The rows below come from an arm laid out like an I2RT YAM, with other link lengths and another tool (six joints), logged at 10 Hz.
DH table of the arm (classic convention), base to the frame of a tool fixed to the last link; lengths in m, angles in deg. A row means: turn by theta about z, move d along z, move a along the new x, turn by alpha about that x. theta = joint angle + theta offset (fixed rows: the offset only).
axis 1: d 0.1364  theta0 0  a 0.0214  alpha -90
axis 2: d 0  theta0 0  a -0.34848  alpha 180
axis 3: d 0  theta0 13.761  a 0.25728  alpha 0
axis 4: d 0.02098  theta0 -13.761  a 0.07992  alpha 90
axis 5: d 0.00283  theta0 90  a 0  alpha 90
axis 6: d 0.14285  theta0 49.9  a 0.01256  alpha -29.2
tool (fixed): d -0.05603  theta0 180  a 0  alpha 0
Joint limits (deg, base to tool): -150..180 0..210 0..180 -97..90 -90..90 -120..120
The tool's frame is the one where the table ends.
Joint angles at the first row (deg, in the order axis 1, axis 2, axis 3, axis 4, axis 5, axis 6):
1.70, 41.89, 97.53, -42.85, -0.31, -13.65
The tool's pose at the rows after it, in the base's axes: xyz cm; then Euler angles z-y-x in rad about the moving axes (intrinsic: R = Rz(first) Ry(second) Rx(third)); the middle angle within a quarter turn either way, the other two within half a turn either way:
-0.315, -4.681, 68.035, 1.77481, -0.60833, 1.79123
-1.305, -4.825, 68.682, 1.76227, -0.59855, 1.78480
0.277, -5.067, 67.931, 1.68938, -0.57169, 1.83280
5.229, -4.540, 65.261, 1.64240, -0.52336, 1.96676
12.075, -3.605, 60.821, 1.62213, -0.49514, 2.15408
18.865, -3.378, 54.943, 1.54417, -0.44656, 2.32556
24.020, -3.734, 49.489, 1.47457, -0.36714, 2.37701
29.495, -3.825, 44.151, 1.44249, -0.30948, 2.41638
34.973, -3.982, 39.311, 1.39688, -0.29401, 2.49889
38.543, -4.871, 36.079, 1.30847, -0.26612, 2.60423
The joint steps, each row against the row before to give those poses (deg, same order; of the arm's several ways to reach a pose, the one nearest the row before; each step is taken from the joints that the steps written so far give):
0.00, 1.93, 9.25, -6.58, -0.02, -0.17
0.03, 0.60, 3.27, -2.27, 0.81, -0.71
-0.01, 0.16, -3.15, 1.29, 2.18, -2.36
-0.05, 0.95, -8.59, 3.27, -1.83, -2.95
0.04, 3.02, -10.07, 3.73, -4.06, -1.84
0.01, 4.17, -11.37, 6.60, 0.38, -2.59
-0.03, 3.83, -11.69, 12.36, 3.76, -3.47
-0.10, 7.37, -8.62, 13.49, 1.82, -2.55
-0.24, 10.38, -2.44, 8.20, 0.93, 0.27
-0.83, 8.04, 2.36, -0.41, 2.39, 0.94

